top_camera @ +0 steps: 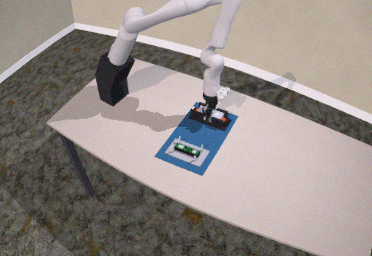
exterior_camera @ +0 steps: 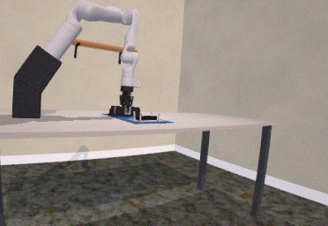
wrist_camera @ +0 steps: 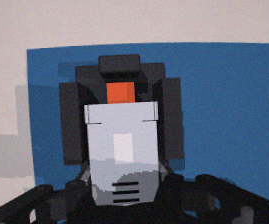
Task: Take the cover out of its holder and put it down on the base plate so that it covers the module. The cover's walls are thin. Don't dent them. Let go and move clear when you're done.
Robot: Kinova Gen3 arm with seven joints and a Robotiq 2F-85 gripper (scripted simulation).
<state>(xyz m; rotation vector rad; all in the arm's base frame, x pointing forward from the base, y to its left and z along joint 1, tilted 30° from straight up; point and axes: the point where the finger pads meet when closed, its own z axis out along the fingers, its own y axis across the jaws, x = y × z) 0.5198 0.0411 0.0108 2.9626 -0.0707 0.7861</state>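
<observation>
My hand is right at the light grey cover.
</observation>
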